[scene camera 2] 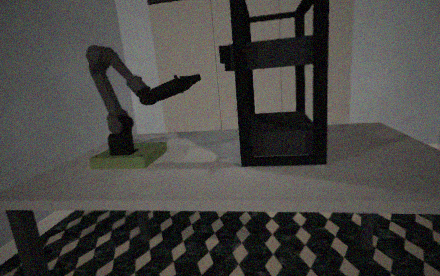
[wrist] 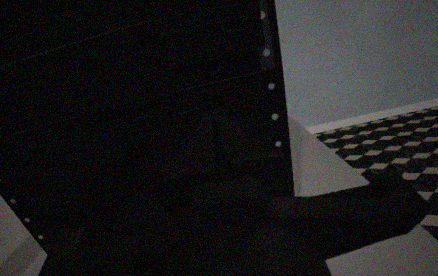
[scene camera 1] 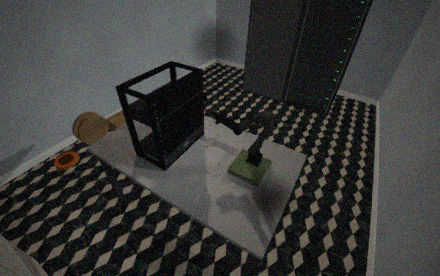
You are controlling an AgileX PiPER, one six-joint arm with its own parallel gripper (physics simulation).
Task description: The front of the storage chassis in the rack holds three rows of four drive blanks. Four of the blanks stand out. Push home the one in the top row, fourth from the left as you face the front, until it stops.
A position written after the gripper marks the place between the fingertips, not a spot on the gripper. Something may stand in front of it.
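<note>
A black rack (scene camera 2: pixel 282 133) is part of the scene; scene camera 1 shows the rack (scene camera 1: pixel 175 111) too, as does the wrist view, with the rack (wrist: pixel 102 102) in it. With it there is the gripper (wrist: pixel 214 121).
</note>
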